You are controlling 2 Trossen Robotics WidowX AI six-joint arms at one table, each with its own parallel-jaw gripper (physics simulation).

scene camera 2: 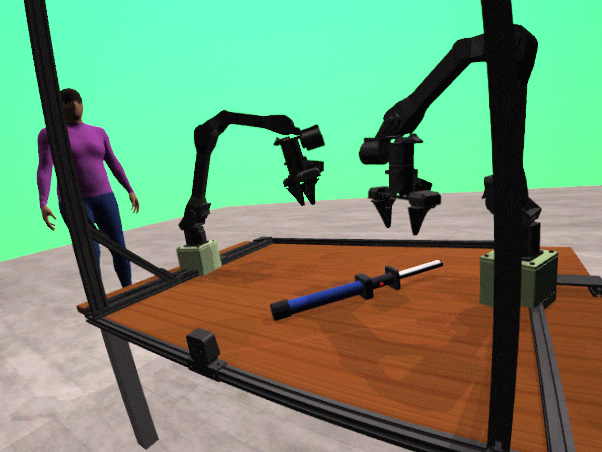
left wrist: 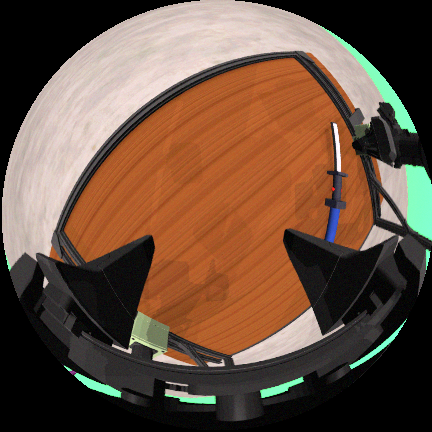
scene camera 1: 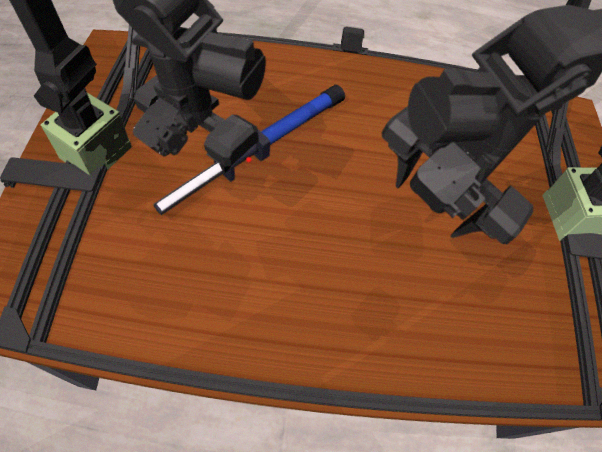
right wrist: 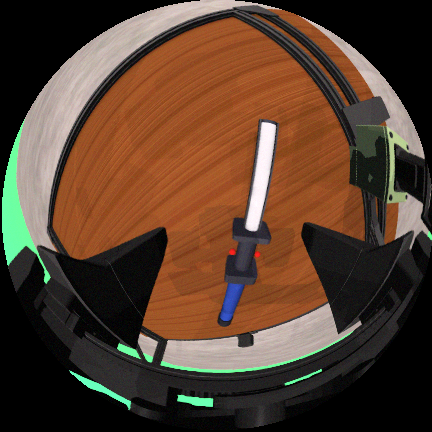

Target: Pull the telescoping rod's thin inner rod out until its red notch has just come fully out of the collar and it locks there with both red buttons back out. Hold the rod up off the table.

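The telescoping rod lies on the table: blue tube, dark collar section between two square flanges, and thin white-faced inner rod. Two red buttons show on the collar's sides in the right wrist view. No red notch shows. My right gripper is open and empty, high above the collar; it partly covers the rod in scene camera 1. My left gripper is open and empty, high above the table, away from the rod.
Dark rails edge the wooden table. A small black block stands on the rail beyond the rod's blue end. Green arm bases stand at the sides. An upright post crosses scene camera 2.
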